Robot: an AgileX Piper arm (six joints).
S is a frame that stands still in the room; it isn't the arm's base.
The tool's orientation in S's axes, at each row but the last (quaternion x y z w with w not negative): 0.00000, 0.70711, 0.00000, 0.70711; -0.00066, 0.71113, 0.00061, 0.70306; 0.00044, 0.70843, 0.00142, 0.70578; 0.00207, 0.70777, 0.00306, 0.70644; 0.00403, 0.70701, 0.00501, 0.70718; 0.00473, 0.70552, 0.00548, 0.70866; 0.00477, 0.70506, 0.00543, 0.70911; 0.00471, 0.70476, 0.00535, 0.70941
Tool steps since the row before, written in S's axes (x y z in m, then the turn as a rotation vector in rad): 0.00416, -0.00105, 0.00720, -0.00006, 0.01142, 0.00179; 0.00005, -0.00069, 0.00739, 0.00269, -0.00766, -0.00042; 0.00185, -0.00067, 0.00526, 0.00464, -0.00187, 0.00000; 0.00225, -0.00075, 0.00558, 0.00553, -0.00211, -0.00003; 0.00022, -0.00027, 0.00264, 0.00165, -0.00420, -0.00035; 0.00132, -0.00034, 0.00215, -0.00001, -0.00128, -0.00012; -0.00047, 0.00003, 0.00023, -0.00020, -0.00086, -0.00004; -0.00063, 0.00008, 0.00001, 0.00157, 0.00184, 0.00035
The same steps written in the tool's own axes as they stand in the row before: -0.00720, -0.00105, 0.00416, -0.00179, 0.01142, -0.00006; -0.00739, -0.00069, -0.00004, 0.00039, -0.00766, 0.00268; -0.00527, -0.00066, 0.00183, -0.00002, -0.00188, 0.00464; -0.00559, -0.00071, 0.00224, 0.00000, -0.00212, 0.00553; -0.00264, -0.00024, 0.00022, 0.00030, -0.00421, 0.00164; -0.00215, -0.00031, 0.00133, 0.00010, -0.00128, -0.00001; -0.00023, 0.00003, -0.00047, 0.00003, -0.00086, -0.00020; -0.00001, 0.00008, -0.00063, -0.00031, 0.00184, 0.00157
